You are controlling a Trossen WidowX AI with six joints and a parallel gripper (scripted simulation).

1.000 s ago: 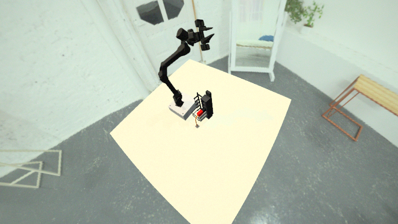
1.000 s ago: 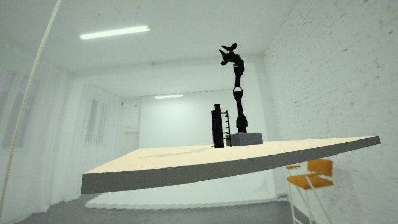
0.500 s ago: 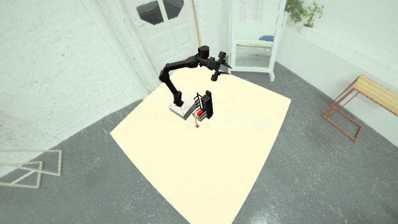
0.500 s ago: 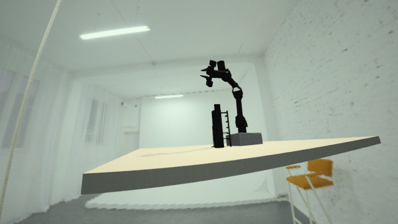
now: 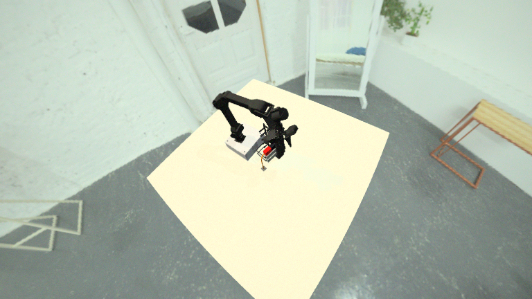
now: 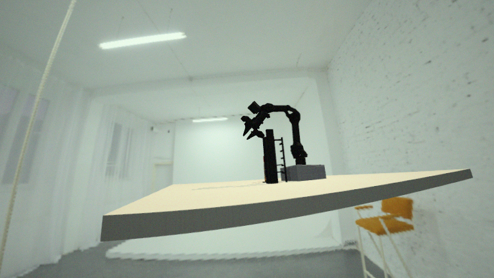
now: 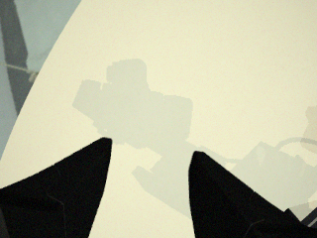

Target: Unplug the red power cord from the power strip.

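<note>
Now: the red plug 140 mm behind my gripper tip, 120 mm below it and 20 mm to the left of it.
</note>
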